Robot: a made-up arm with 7 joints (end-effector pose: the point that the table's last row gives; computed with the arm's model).
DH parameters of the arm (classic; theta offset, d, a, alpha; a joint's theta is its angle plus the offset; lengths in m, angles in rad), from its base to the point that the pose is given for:
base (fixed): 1.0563 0 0.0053 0
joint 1: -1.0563 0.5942 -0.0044 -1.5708
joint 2: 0 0.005 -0.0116 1.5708
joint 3: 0 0.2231 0.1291 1.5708
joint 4: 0 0.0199 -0.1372 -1.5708
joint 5: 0 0.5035 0.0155 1.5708
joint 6: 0 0.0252 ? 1.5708
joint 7: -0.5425 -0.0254 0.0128 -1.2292
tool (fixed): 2.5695 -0.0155 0 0
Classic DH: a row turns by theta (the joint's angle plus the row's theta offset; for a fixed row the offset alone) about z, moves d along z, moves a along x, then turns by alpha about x.
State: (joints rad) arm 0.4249 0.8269 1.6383 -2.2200 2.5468 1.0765 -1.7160
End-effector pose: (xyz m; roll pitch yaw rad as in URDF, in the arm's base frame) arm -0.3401 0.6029 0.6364 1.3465 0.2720 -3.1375
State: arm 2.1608 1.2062 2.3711 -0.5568 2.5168 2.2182 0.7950
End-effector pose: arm -0.5889 0.3377 1.0893 -0.2243 0.7347 -0.3162
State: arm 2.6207 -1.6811 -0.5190 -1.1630 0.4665 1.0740 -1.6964
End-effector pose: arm 0.6957 -0.0104 1.0483 0.1227 -0.4168 0.7660
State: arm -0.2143 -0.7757 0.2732 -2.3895 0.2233 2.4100 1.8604
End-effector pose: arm 0.5019 0.0138 1.0258 -2.6736 -0.1177 2.2314
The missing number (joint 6, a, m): 0.0975
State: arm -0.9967 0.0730 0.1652 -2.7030 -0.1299 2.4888 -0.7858
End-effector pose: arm 0.3429 -0.3834 0.3868 -2.3092 -0.5537 -2.1400
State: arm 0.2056 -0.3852 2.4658 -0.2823 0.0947 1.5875 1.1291
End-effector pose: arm -0.4425 0.0493 1.3512 -2.1140 0.4485 -0.6218
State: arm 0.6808 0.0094 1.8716 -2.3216 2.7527 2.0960 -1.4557
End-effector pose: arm -0.4947 0.3445 0.5000 3.0394 0.9119 -1.2600
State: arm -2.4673 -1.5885 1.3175 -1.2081 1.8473 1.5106 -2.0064
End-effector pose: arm 0.8065 -0.1426 0.7539 -1.7049 -0.6180 -1.0205
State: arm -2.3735 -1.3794 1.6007 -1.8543 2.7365 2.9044 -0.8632
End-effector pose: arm 0.5441 -0.3444 0.6317 -1.5829 0.8606 2.6329
